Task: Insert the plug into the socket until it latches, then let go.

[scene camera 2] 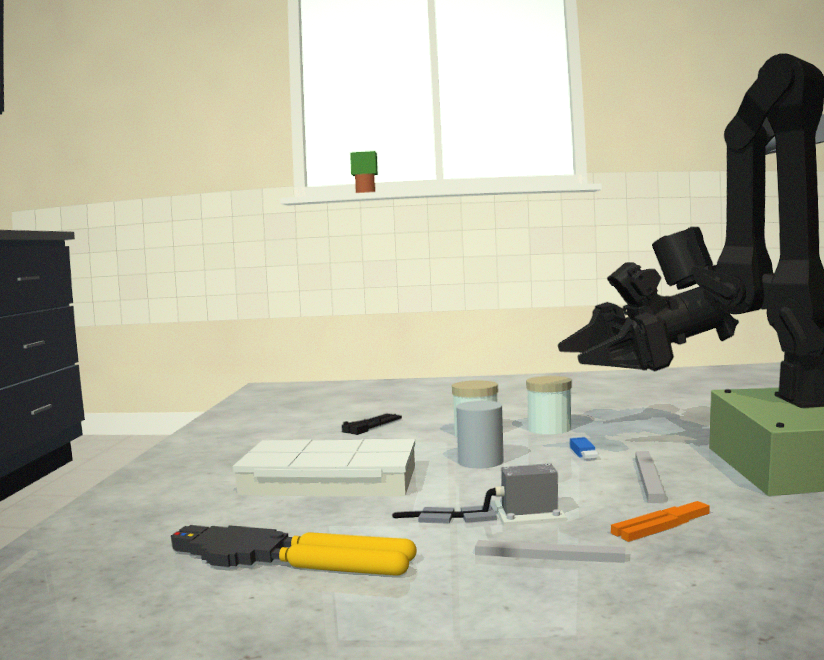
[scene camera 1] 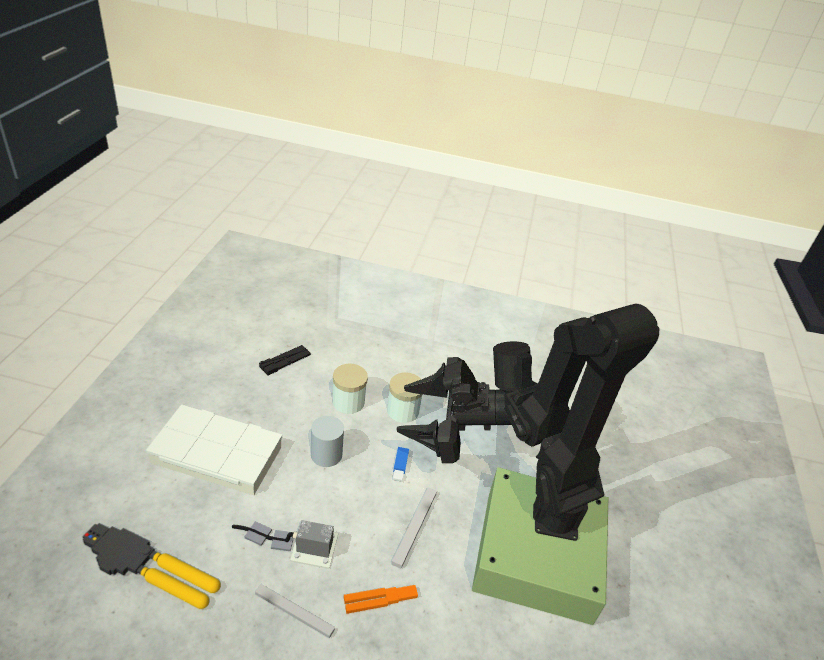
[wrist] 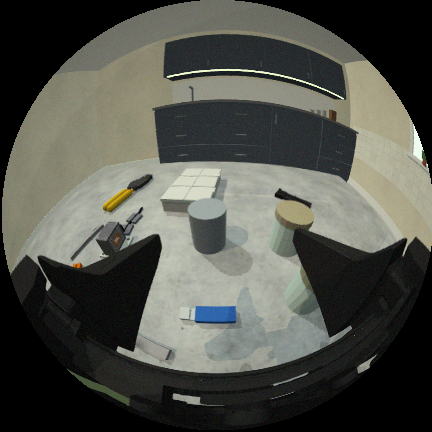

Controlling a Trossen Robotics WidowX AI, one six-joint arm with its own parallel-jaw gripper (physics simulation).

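Places are measured from the arm's base along level axes (x right, y ahead, z up), in metres.
Where they show: gripper, between the fingertips: (scene camera 2: 567, 353) (scene camera 1: 400, 408) (wrist: 228, 238); arm's base, origin of its link: (scene camera 2: 810, 399) (scene camera 1: 556, 518).
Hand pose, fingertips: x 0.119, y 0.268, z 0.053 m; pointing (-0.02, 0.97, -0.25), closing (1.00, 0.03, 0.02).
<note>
Each offset is from my fingertips to the top centre of the thing. "*": to the spot under its first point.
A blue plug @[dx -0.021, dy -0.015, dz -0.111 m] (scene camera 1: 401, 459) (scene camera 2: 581, 446) (wrist: 215, 314) with a white tip lies flat on the table. The socket @[dx -0.204, dy +0.093, dz -0.078 m] (scene camera 1: 315, 539) (scene camera 2: 529, 490) (wrist: 107, 238) is a grey box on a white base plate, with a black cable at one side. In the wrist view an orange-red marked face of it shows. My gripper (scene camera 1: 402, 409) (scene camera 2: 570, 353) (wrist: 228, 238) is open and empty, in the air above the table. In the wrist view the plug shows low between the two fingers, lying crosswise. The socket shows beyond the left finger, which hides part of its base.
A grey cylinder @[dx -0.025, dy +0.115, dz -0.053 m] (scene camera 1: 326, 442) (scene camera 2: 480, 434) (wrist: 208, 226) and two lidded jars @[dx +0.107, dy +0.105, dz -0.053 m] (scene camera 1: 349, 389) @[dx +0.110, dy +0.001, dz -0.053 m] (scene camera 1: 403, 398) stand near the plug. A white tiled box @[dx -0.069, dy +0.294, dz -0.088 m] (scene camera 1: 215, 446), yellow-handled pliers @[* dx -0.287, dy +0.296, dz -0.112 m] (scene camera 1: 158, 567), an orange clip @[dx -0.265, dy -0.026, dz -0.113 m] (scene camera 1: 380, 598), a black clip @[dx +0.183, dy +0.251, dz -0.107 m] (scene camera 1: 284, 359) and two grey bars @[dx -0.136, dy -0.058, dz -0.113 m] (scene camera 1: 414, 528) @[dx -0.308, dy +0.091, dz -0.115 m] (scene camera 1: 295, 610) lie around.
</note>
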